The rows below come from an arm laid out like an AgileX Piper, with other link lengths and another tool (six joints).
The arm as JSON. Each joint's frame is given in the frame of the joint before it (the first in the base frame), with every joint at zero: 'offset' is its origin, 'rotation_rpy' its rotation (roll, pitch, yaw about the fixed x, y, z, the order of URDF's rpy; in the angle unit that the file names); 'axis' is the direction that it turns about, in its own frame. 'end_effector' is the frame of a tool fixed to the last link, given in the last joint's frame.
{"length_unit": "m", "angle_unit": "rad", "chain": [
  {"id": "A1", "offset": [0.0, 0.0, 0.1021], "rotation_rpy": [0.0, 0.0, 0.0], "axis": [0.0, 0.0, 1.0]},
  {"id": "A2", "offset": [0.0, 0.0, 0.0], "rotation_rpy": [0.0, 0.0, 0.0], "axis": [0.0, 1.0, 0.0]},
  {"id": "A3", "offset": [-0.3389, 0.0, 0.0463], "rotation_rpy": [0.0, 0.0, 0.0], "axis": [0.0, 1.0, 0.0]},
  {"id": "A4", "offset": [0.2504, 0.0, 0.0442], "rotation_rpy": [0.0, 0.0, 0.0], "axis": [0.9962, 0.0, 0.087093]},
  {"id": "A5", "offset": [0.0, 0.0, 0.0], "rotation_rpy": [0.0, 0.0, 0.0], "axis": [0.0, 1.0, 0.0]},
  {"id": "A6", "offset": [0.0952, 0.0, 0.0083], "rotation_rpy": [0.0, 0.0, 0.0], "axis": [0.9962, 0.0, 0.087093]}
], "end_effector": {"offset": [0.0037, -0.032, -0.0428], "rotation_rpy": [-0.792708, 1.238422, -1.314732]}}
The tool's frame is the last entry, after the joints.
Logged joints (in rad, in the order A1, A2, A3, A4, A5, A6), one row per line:
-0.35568, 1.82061, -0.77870, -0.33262, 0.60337, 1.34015
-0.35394, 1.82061, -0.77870, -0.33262, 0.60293, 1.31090
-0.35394, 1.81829, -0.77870, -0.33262, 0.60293, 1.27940
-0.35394, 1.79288, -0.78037, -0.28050, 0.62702, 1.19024
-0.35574, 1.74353, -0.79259, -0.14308, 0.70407, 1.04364
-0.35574, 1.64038, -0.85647, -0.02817, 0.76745, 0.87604
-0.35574, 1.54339, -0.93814, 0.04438, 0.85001, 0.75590
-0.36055, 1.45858, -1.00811, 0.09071, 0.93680, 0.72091
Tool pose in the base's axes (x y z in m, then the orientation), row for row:
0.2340, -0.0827, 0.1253, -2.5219, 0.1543, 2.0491
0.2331, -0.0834, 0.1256, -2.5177, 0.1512, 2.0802
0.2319, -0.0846, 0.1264, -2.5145, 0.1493, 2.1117
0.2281, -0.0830, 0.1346, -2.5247, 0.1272, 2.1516
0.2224, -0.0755, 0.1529, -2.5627, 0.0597, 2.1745
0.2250, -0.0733, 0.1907, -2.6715, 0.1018, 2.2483
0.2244, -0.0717, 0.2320, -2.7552, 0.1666, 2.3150
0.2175, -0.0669, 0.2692, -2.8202, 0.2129, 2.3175
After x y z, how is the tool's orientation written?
As angles about the fixed x, y, z axes (roll, pitch, yaw), in radians.
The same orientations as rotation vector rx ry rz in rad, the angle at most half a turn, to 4 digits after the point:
-1.5218, -2.3690, 0.8831
-1.4851, -2.3947, 0.8915
-1.4489, -2.4215, 0.9000
-1.3930, -2.4598, 0.8779
-1.3332, -2.4849, 0.7826
-1.3055, -2.6427, 0.7014
-1.2783, -2.7899, 0.6526
1.2580, 2.7477, -0.5781

